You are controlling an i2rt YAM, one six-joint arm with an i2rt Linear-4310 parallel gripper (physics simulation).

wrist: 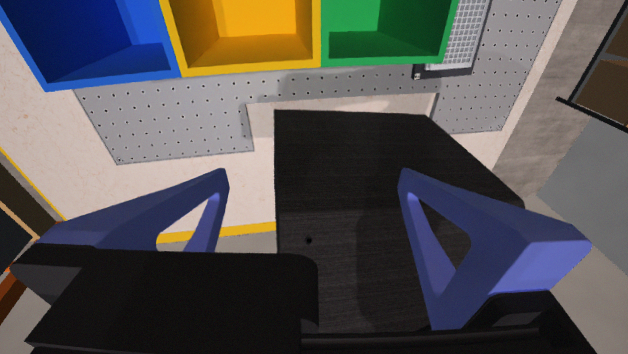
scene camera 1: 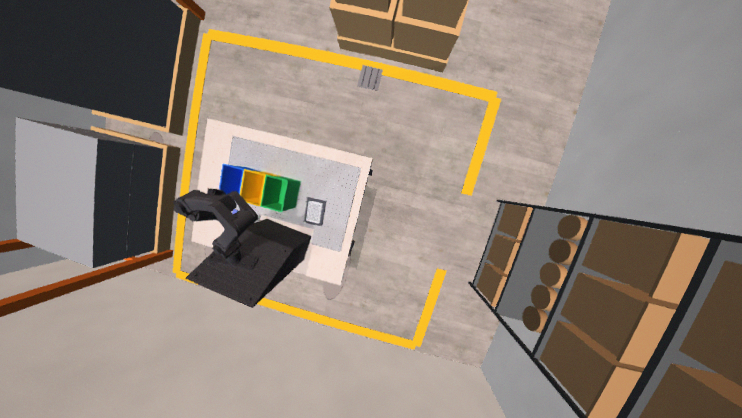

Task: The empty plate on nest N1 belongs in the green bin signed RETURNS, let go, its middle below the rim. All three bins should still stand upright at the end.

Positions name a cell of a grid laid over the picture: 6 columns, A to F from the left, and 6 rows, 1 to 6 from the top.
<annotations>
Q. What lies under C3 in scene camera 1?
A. A green bin.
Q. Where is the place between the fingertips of my gripper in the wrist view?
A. At C4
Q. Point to a yellow bin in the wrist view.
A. B1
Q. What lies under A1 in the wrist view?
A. A blue bin.
</annotations>
